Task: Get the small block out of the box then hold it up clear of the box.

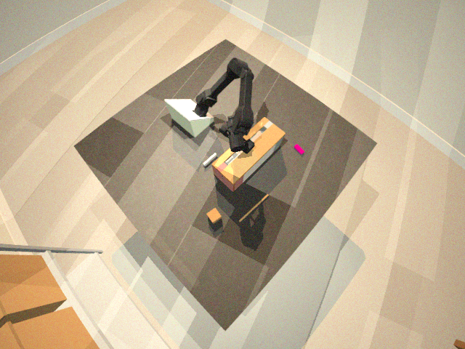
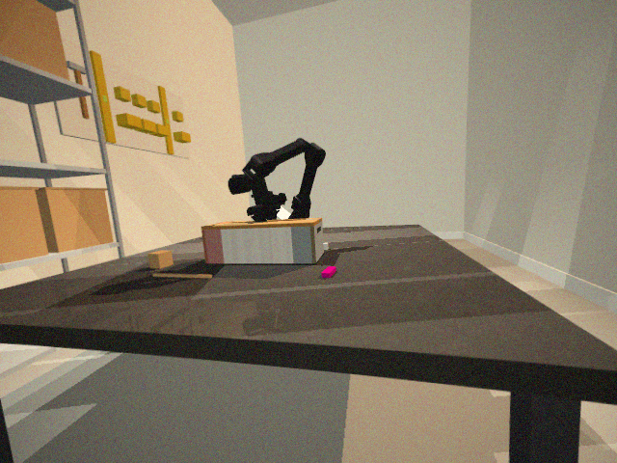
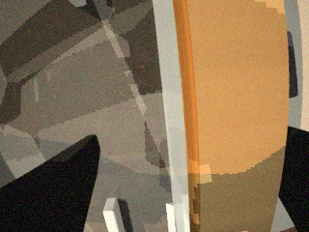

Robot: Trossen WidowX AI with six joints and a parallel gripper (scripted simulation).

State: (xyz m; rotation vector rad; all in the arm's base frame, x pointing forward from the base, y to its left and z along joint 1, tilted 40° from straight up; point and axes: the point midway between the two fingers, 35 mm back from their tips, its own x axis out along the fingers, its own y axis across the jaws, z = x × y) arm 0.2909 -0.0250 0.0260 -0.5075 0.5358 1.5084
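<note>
Right now my gripper tip is 50 mm short of the grey-blue block and 30 mm to the right of it. The rest, counted from my gripper tip: wooden stick (270 mm ahead, 180 mm to the right, 80 mm below).
</note>
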